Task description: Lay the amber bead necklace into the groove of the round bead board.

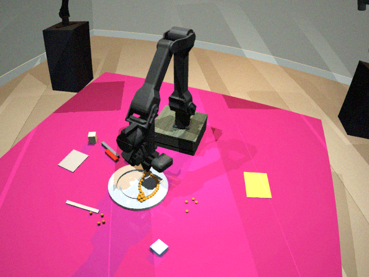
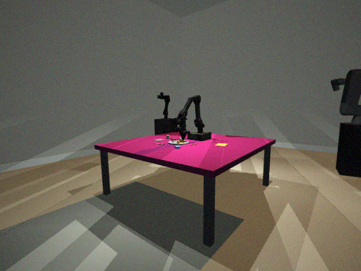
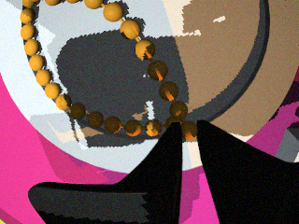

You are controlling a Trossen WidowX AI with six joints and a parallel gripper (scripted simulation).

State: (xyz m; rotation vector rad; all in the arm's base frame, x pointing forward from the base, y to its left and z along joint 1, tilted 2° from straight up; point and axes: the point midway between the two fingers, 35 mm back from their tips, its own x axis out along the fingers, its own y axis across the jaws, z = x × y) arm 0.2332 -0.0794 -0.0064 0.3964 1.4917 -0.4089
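My gripper tip is 60 mm short of the round bead board, 10 mm to the left of it and 10 mm above it. From my gripper tip the other things lie so: white block: 90 mm behind, 70 mm to the right, 10 mm below; red-handled tool: 160 mm to the right, 70 mm behind, 20 mm below; white strip: 200 mm ahead, 160 mm to the right, 20 mm below.
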